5 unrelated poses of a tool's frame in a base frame.
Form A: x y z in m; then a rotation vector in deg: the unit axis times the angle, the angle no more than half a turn.
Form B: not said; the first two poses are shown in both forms.
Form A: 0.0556 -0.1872 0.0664 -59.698 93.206 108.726
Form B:
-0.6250 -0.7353 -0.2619 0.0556
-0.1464 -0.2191 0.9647 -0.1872
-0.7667 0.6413 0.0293 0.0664
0 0 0 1

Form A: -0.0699 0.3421 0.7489 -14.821 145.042 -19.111
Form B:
-0.8204 -0.1121 0.5607 -0.0699
-0.2535 0.9503 -0.1809 0.3421
-0.5125 -0.2906 -0.8080 0.7489
0 0 0 1

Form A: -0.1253 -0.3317 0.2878 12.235 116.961 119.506
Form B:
-0.9664 -0.0516 0.2519 -0.1253
0.2529 -0.0149 0.9674 -0.3317
-0.0462 0.9986 0.0274 0.2878
0 0 0 1

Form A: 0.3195 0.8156 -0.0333 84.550 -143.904 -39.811
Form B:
-0.5062 -0.7881 -0.3501 0.3195
-0.8560 0.4099 0.3150 0.8156
-0.1047 0.4592 -0.8822 -0.0333
0 0 0 1

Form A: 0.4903 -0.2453 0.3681 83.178 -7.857 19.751
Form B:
0.9431 -0.3117 0.1155 0.4903
0.1472 0.0801 -0.9859 -0.2453
0.2981 0.9468 0.1214 0.3681
0 0 0 1

